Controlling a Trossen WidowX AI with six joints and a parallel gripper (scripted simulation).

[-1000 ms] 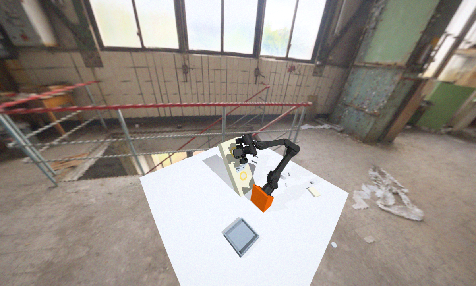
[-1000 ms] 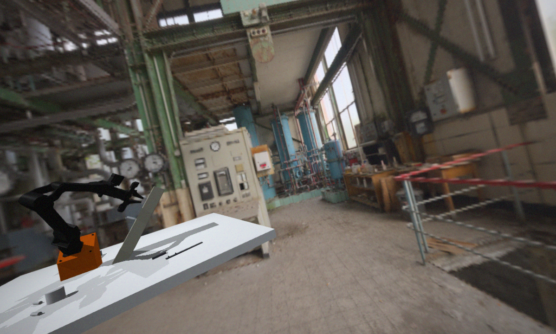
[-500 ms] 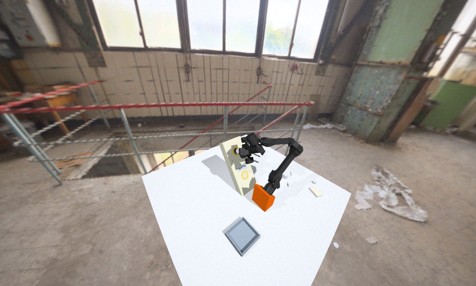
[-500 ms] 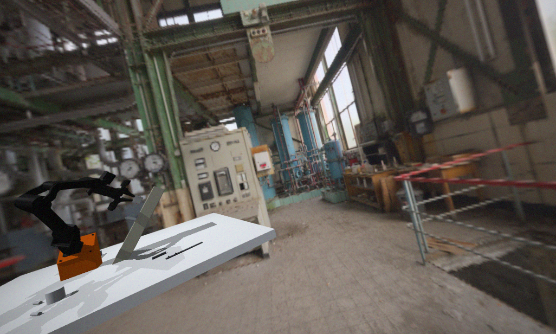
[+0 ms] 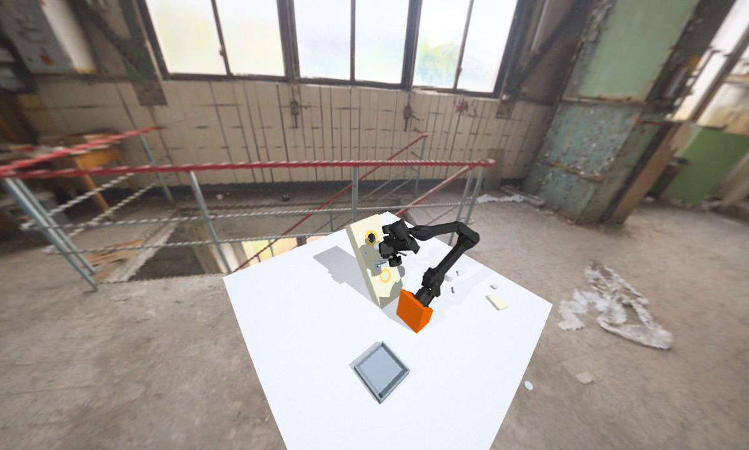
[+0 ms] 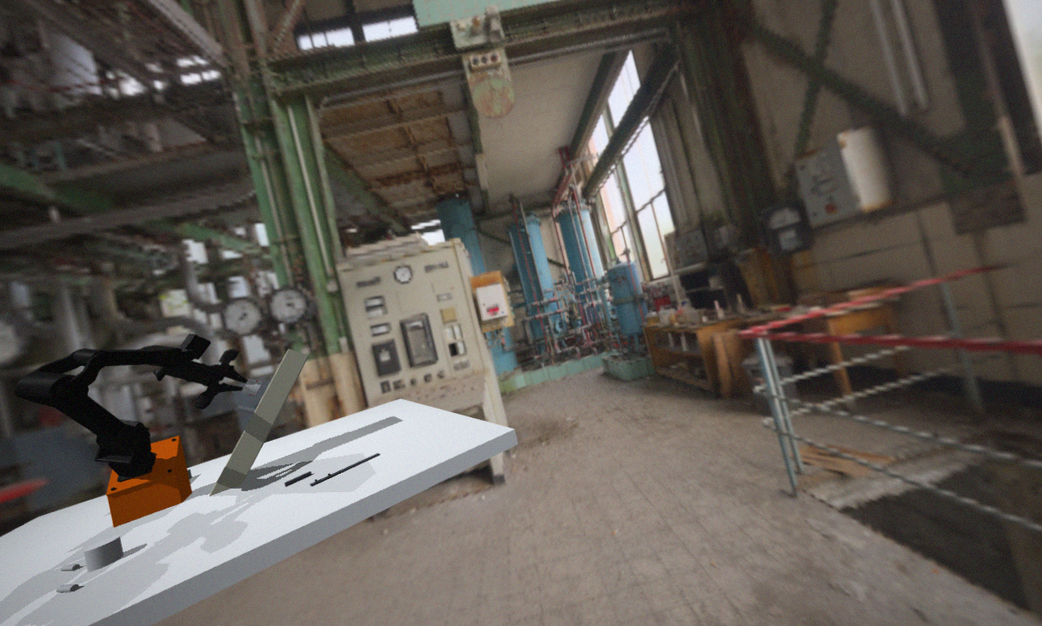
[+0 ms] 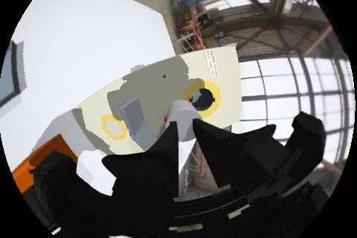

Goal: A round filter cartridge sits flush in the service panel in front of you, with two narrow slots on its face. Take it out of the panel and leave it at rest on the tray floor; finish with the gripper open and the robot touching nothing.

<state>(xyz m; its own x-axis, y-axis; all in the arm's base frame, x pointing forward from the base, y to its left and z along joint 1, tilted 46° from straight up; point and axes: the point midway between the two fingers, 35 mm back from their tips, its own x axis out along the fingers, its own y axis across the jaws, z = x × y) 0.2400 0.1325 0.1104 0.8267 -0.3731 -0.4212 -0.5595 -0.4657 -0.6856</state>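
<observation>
Right now the grey tray is 340 mm behind my gripper tip, 260 mm to the left of it and 270 mm below it. From my gripper tip the other things lie so: cream block (480 mm behind, 440 mm to the right, 270 mm below).
</observation>
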